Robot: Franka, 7 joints.
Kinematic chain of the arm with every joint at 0, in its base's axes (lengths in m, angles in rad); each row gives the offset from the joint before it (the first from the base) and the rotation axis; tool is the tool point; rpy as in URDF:
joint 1: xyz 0 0 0.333 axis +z
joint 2: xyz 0 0 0 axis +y
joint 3: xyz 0 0 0.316 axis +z
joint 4: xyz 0.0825 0 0 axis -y
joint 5: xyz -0.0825 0 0.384 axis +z
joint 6: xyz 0 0 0 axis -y
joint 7: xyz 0.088 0 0 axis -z
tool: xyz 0 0 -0.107 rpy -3.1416 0 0
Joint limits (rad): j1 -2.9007..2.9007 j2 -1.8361..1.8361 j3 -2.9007..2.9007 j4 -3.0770..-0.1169 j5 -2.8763..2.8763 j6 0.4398..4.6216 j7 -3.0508..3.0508
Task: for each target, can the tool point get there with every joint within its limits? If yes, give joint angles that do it. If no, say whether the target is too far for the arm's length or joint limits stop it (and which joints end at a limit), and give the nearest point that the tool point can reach.
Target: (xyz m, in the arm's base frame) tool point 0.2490 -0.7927 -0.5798
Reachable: no: too far | nearest point 0.1788 -0.5691 -0.2586 | short by 0.398 m
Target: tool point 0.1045 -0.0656 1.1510
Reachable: yes | joints -2.0210 0.0310 2.2997 -0.3427 0.8026 3.2734 -1.4114
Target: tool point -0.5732 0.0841 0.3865
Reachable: yes | joints 0.8613 -0.3892 2.1992 -1.9481 2.1535 3.1309 1.2560
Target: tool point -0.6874 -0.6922 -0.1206
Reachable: no: too far | nearest point -0.5481 -0.5520 -0.0287 | short by 0.218 m
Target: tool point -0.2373 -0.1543 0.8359
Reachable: yes | joints -0.8761 -1.3332 -0.3671 -2.0680 -1.5167 1.7475 2.2595
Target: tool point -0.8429 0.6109 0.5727
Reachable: no: too far | nearest point -0.6769 0.4906 0.5255 | short by 0.210 m
